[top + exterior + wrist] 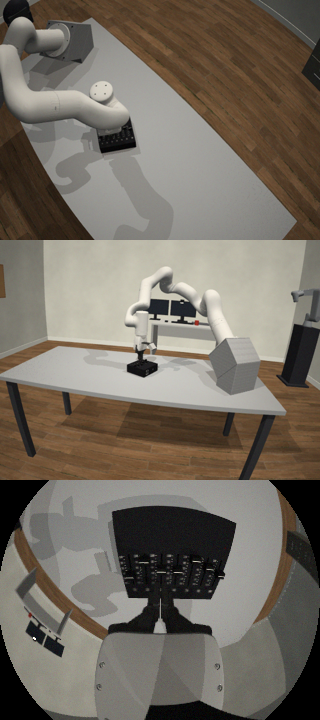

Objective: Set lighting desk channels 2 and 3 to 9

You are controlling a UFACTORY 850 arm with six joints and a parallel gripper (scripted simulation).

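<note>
Now: the fader cap 5 cm behind my hand and 3 cm below it.
</note>
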